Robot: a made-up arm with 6 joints.
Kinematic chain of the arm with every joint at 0, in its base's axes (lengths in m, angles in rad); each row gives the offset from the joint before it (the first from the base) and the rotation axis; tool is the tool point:
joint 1: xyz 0 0 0.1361 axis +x
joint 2: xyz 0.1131 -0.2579 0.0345 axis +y
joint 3: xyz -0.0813 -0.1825 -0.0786 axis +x
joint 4: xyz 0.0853 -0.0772 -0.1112 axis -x
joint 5: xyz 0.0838 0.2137 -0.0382 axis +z
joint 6: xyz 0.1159 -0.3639 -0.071 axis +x
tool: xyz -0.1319 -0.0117 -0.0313
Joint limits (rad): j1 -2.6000..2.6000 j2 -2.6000..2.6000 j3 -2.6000..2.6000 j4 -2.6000..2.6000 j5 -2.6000..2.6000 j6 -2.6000..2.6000
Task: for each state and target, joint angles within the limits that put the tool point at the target. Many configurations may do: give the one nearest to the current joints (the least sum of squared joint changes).
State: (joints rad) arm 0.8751 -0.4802 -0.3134 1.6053 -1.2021 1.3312
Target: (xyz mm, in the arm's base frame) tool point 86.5 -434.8 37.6
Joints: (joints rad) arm 0.3692 -0.4402 -1.0322 2.3007 -0.2481 1.1815
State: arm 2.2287 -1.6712 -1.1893 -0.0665 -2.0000 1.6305
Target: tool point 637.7 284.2 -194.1
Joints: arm 2.2300 -1.7603 -1.0328 -0.0391 -2.2763 1.6053
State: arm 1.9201 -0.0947 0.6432 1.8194 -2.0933 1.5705
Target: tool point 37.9 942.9 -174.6
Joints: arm 2.2178 -0.0373 0.1459 2.1434 -2.5054 1.4926
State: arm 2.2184 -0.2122 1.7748 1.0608 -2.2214 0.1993
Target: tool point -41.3 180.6 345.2
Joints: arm 2.1145 -0.2657 1.4579 1.3048 -2.0786 0.1985
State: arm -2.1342 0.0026 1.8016 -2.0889 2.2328 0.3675
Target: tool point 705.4 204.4 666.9
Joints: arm -2.1831 -0.5964 1.9666 -2.4894 2.2040 0.2595
